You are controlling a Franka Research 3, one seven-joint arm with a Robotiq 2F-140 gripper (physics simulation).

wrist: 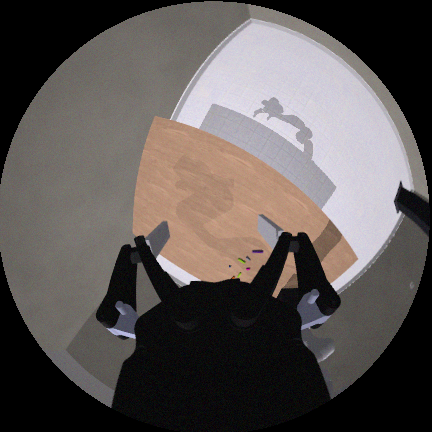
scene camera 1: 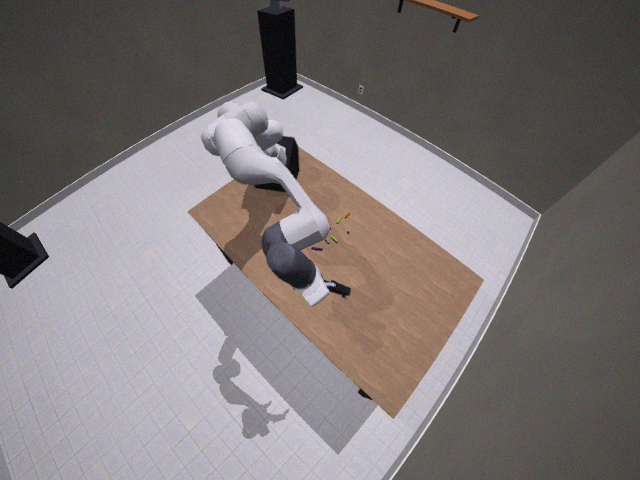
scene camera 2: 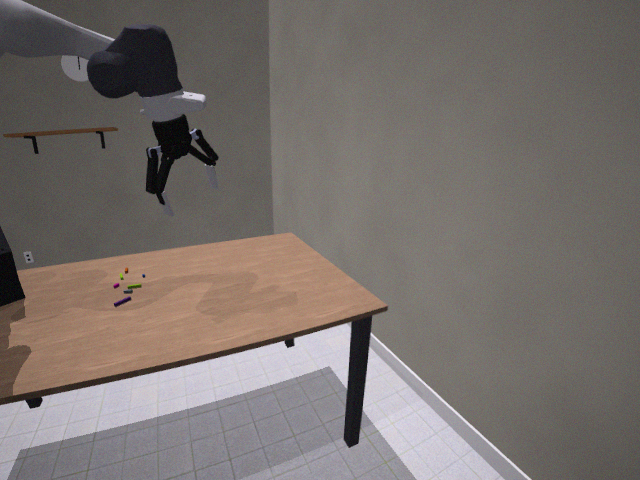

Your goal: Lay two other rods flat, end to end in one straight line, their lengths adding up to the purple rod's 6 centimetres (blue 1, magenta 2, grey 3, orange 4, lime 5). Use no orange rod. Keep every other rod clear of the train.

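My gripper [scene camera 2: 190, 193] [wrist: 212, 225] is open and empty, high above the table. The purple rod [scene camera 1: 316, 249] [scene camera 2: 122, 301] [wrist: 257, 251] lies flat. The small grey rod [scene camera 1: 327, 241] [scene camera 2: 128, 291] [wrist: 248, 258] lies beside one lime rod [scene camera 1: 334, 239] [scene camera 2: 134, 286] [wrist: 241, 260]; I cannot tell if they touch. A second lime rod [scene camera 1: 339, 220] [scene camera 2: 121, 276] [wrist: 239, 275] lies near the orange rod [scene camera 1: 347, 214] [scene camera 2: 126, 270] [wrist: 233, 277]. The magenta rod [scene camera 2: 116, 285] [wrist: 248, 268] is mostly hidden by the arm in scene camera 1. The tiny blue rod [scene camera 1: 347, 232] [scene camera 2: 143, 275] [wrist: 230, 266] lies apart.
The wooden table [scene camera 1: 429, 310] [scene camera 2: 310, 279] [wrist: 160, 165] carries the rods in a loose group toward the robot's base. The arm's shadow falls across the table. A wall shelf [scene camera 1: 444, 7] [scene camera 2: 62, 132] and a dark pillar [scene camera 1: 279, 49] stand away from the table.
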